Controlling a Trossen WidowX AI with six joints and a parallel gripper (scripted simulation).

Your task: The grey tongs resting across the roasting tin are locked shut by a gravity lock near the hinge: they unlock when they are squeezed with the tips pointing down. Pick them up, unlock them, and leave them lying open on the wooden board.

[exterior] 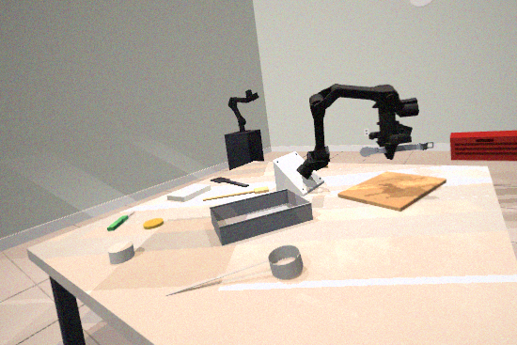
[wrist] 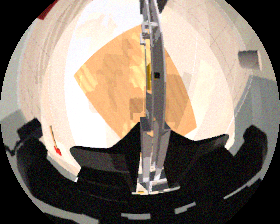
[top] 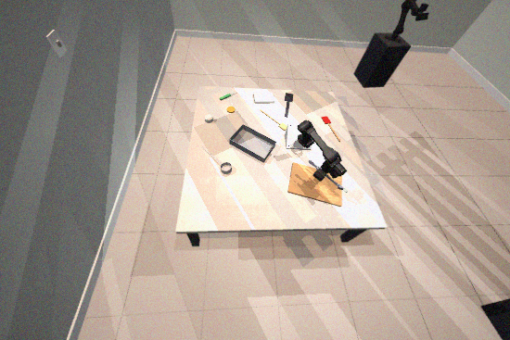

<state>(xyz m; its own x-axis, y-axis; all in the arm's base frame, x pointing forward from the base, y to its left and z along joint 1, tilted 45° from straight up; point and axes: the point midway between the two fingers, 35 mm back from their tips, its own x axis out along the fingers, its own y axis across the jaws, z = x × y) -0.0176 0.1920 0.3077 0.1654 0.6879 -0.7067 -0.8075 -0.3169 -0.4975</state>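
The wooden board lies 110 mm below my gripper tip. Round my gripper tip: flat grey block 190 mm ahead, 890 mm to the right, 110 mm below; grey roasting tin 380 mm ahead, 380 mm to the right, 90 mm below; yellow disc 510 mm ahead, 770 mm to the right, 110 mm below.
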